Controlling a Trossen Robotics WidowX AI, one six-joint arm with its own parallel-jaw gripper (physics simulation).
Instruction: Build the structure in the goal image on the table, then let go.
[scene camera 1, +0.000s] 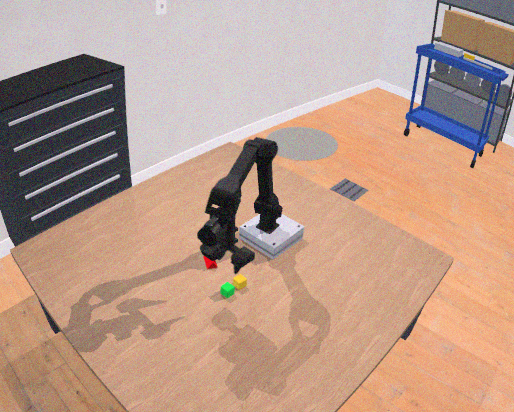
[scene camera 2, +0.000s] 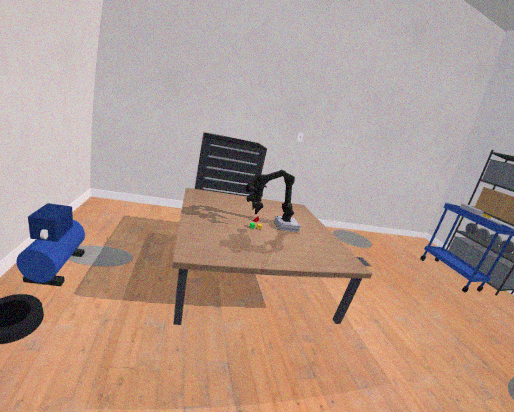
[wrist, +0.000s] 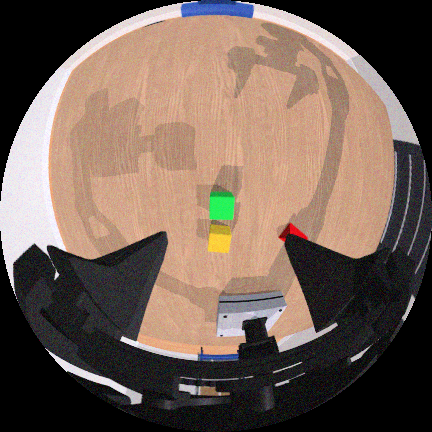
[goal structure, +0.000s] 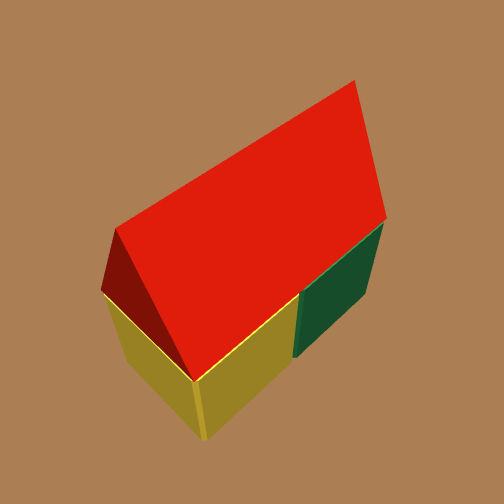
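Pixels of known places: gripper, fingertip midpoint: (scene camera 1: 225, 266) (scene camera 2: 254, 211) (wrist: 228, 239); arm's base at its link origin: (scene camera 1: 267, 226) (scene camera 2: 286, 219) (wrist: 253, 323).
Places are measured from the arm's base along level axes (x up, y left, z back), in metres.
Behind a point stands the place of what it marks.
A green cube (scene camera 1: 227, 290) @[x -0.022, y 0.075, z -0.333 m] (scene camera 2: 252, 226) @[x -0.039, y 0.081, z -0.323 m] (wrist: 221, 206) @[x -0.023, y 0.064, z -0.321 m] and a yellow cube (scene camera 1: 240, 282) @[x -0.024, y 0.084, z -0.276 m] (scene camera 2: 259, 227) @[x -0.040, y 0.089, z -0.267 m] (wrist: 219, 240) @[x -0.023, y 0.071, z -0.268 m] sit side by side on the table (scene camera 1: 350, 280) @[x -0.055, y 0.367, z -0.015 m] (scene camera 2: 300, 257) @[x -0.055, y 0.482, z -0.109 m] (wrist: 175, 90) @[x -0.056, y 0.118, z -0.519 m]. A narrow gap shows between them in the wrist view; the yellow cube is nearer the arm's base. A red wedge-like block (scene camera 1: 210, 263) @[x -0.038, y -0.059, z -0.255 m] (scene camera 2: 256, 219) @[x -0.038, y -0.054, z -0.242 m] (wrist: 293, 232) @[x -0.043, y -0.066, z -0.254 m] lies apart from them, toward the drawer cabinet's side. One finger partly hides it in the wrist view. My gripper (scene camera 1: 223, 263) @[x 0.074, y 0.062, z -0.328 m] (scene camera 2: 254, 208) @[x 0.074, y 0.062, z -0.328 m] (wrist: 228, 239) @[x 0.074, y 0.062, z -0.328 m] is open and empty, above the table and the blocks.
The arm's pale base plate (scene camera 1: 272, 235) @[x -0.001, y 0.043, z -0.033 m] (scene camera 2: 287, 224) @[x -0.004, y 0.081, z -0.027 m] (wrist: 247, 319) @[x 0.001, y 0.020, z -0.037 m] stands on the table behind the yellow cube. A dark drawer cabinet (scene camera 1: 65, 140) (scene camera 2: 230, 162) (wrist: 405, 200) stands beyond the table. A blue cart (scene camera 1: 447, 131) (scene camera 2: 460, 265) stands on the floor at the right.
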